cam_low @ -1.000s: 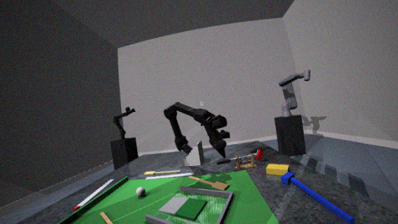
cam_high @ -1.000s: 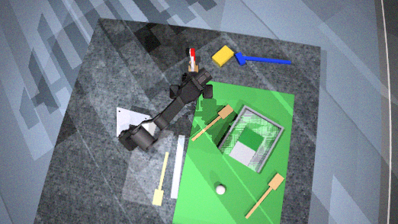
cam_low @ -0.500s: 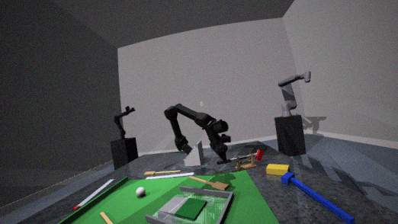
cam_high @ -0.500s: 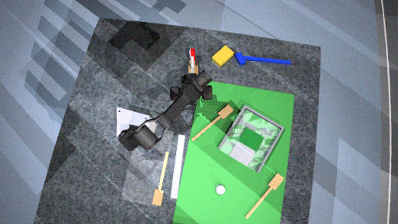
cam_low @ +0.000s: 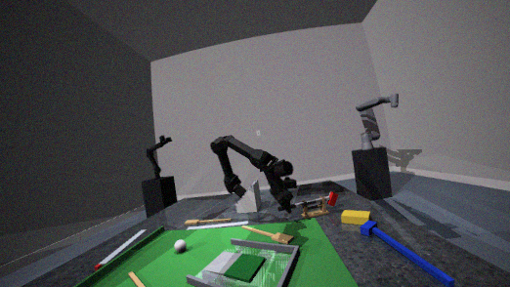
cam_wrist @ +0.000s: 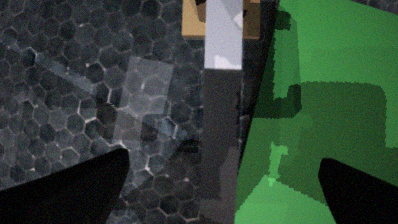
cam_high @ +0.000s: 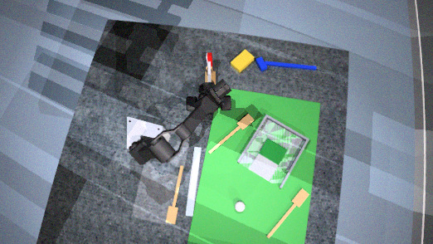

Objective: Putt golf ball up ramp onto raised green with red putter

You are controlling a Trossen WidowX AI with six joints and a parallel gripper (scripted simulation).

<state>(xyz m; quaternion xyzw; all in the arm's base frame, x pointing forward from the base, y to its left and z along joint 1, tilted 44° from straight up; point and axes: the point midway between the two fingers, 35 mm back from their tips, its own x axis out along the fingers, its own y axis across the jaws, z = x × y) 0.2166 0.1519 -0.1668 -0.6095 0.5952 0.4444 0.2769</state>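
The red putter is 110 mm to the left of my gripper tip, 30 mm behind it and 10 mm above it. Round my gripper tip: wooden rack (130 mm to the left, 30 mm behind, 20 mm below); then yellow block (260 mm to the left, 90 mm ahead, 40 mm below); then green mat (270 mm ahead, 240 mm to the right, 50 mm below).
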